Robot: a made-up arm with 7 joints.
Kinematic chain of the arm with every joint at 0, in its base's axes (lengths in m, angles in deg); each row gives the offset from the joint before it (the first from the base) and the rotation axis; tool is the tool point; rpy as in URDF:
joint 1: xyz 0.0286 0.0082 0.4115 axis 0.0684 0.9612 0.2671
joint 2: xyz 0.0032 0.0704 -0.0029 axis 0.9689 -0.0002 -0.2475
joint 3: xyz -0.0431 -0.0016 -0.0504 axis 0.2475 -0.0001 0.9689
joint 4: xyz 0.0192 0.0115 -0.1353 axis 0.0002 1 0
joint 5: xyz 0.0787 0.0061 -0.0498 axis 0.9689 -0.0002 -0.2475
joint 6: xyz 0.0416 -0.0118 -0.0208 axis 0.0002 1 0
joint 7: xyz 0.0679 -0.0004 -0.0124 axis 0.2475 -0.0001 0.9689
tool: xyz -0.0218 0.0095 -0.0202 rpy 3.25 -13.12 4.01
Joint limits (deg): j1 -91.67..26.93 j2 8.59..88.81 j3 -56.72..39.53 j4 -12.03..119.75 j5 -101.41..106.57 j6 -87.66..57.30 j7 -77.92..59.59
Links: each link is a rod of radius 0.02 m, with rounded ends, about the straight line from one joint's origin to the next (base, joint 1, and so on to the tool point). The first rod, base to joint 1, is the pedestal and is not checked.
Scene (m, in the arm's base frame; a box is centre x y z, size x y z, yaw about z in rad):
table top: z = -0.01
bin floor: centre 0.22 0.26 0 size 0.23 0.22 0.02 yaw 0.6
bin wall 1: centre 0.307 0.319 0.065 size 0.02 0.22 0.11 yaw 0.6
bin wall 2: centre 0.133 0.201 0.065 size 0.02 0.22 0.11 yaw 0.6
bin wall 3: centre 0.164 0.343 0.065 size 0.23 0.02 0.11 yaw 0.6
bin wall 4: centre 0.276 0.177 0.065 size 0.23 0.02 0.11 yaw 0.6
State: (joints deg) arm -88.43 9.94 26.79 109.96 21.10 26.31 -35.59
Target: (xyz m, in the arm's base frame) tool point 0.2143 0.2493 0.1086
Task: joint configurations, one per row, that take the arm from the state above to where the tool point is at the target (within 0.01 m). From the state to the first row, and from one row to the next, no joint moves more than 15 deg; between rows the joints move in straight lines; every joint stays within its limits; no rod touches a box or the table.
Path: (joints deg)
1: -83.53 20.46 26.02 113.22 21.27 31.04 -38.14
2: -78.62 30.97 25.24 116.49 21.44 35.77 -40.70
3: -73.72 41.49 24.47 119.75 21.61 40.50 -43.25
4: -64.89 36.24 26.65 108.88 22.64 31.12 -46.08
5: -56.05 30.99 28.82 98.00 23.66 21.74 -48.90
6: -47.22 25.74 31.00 87.13 24.69 12.36 -51.73

